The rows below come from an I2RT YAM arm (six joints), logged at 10 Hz.
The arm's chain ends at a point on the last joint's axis. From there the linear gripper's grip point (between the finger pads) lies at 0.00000 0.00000 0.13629 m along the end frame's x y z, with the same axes.
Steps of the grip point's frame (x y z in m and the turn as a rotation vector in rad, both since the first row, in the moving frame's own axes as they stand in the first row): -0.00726, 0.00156, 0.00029, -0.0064, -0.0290, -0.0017; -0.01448, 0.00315, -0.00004, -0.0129, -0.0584, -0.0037; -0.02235, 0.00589, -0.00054, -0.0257, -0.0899, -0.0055; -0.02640, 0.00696, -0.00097, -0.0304, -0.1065, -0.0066; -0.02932, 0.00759, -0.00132, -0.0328, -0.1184, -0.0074; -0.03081, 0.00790, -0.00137, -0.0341, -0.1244, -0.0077
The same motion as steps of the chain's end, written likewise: -0.00331, 0.00068, 0.00035, -0.0064, -0.0290, -0.0017; -0.00653, 0.00138, 0.00020, -0.0129, -0.0584, -0.0037; -0.01013, 0.00236, 0.00006, -0.0257, -0.0899, -0.0055; -0.01193, 0.00278, -0.00013, -0.0304, -0.1065, -0.0066; -0.01324, 0.00307, -0.00029, -0.0328, -0.1184, -0.0074; -0.01392, 0.00320, -0.00024, -0.0341, -0.1244, -0.0077
